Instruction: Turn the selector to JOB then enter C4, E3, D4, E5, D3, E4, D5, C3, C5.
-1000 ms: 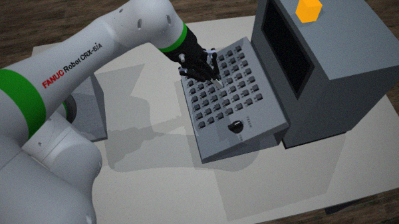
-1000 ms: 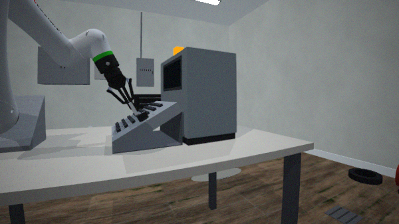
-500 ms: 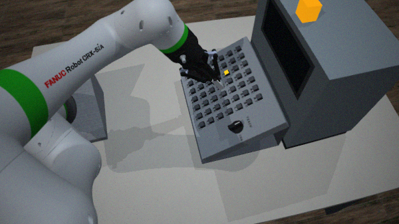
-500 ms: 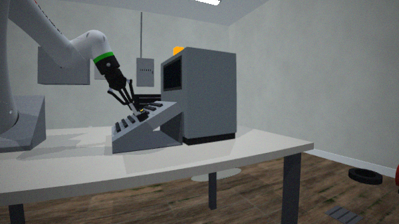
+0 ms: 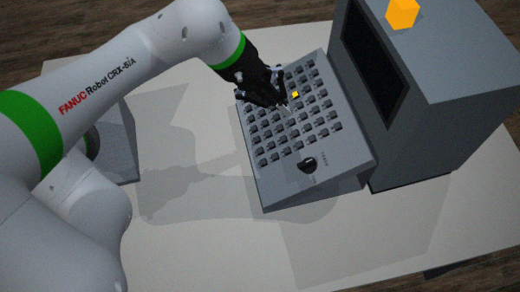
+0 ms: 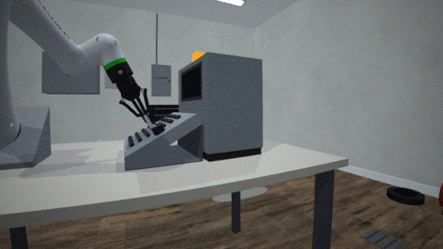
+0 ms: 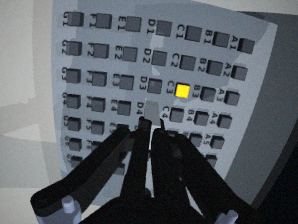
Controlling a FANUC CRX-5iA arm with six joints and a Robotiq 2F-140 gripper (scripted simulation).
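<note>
Now: hand 150 mm to the left of the selector knob, 40 mm short of it and 10 mm above it. From my hand the other things lie so: grey keypad: 60 mm below, 50 mm ahead, 40 mm to the right.
</note>
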